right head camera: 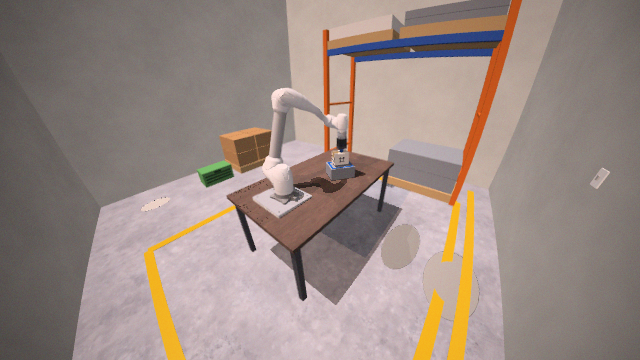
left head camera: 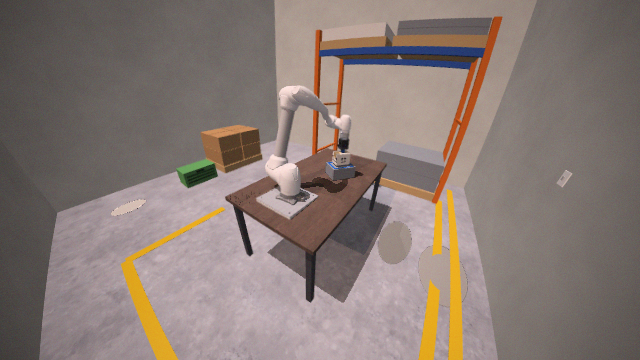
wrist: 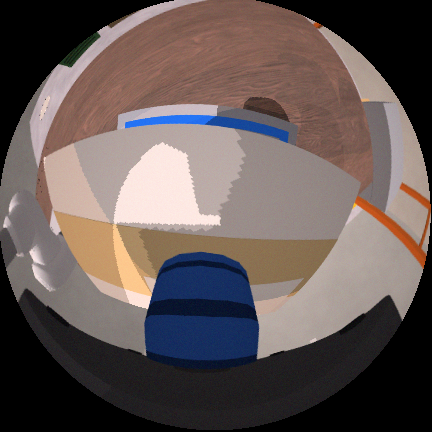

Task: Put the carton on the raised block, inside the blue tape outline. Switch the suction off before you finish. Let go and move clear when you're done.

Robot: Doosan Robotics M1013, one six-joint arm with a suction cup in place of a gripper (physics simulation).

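Places are measured from the arm's base along level axes (x back, y right, z up), in millimetres.
Pixels of known places: hand at its tool point: point(right head camera: 341, 152) point(left head camera: 342, 153) point(wrist: 203, 259); arm's base at its link origin: point(right head camera: 284, 195) point(left head camera: 290, 196).
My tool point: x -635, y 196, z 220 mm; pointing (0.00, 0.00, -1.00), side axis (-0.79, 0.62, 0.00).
Note:
For each thing: its top centre in the pictures, then the offset to it from my tool point. "*": a spot on its surface instead. Level surfaces: height alone.
- carton at its top centre: point(wrist: 174, 279) point(right head camera: 340, 151) point(left head camera: 341, 152) dx +8, dy -8, dz +13 mm
- grey raised block at its top centre: point(wrist: 200, 181) point(right head camera: 340, 164) point(left head camera: 340, 164) dx +3, dy -9, dz -123 mm
- blue tape outline at a spot on its surface: point(wrist: 170, 120) * dx -17, dy -95, dz -123 mm
- brown table at its surface level: dz -243 mm
The carton point(left head camera: 342, 159) point(right head camera: 340, 159) point(wrist: 290, 195), white with a tan tape band, is upright over the top of the grey raised block point(left head camera: 341, 174) point(right head camera: 341, 173) point(wrist: 165, 109). It looks to be on or very close to the top; any small gap is too small to tell. The blue tape outline point(wrist: 170, 120) shows as a strip past the carton's edge in the wrist view; the carton hides much of it. My suction cup point(left head camera: 343, 150) point(right head camera: 341, 150) point(wrist: 201, 280), dark blue, is against the carton's top face and holds it. The carton's underside is hidden.
The block stands on the brown table point(left head camera: 320, 225) point(right head camera: 300, 230). The arm's base plate point(left head camera: 290, 212) point(right head camera: 280, 210) is at the table's other end. An orange and blue rack point(left head camera: 317, 90) point(right head camera: 326, 90) stands behind. A green crate point(left head camera: 197, 174) point(right head camera: 215, 174) is on the floor.

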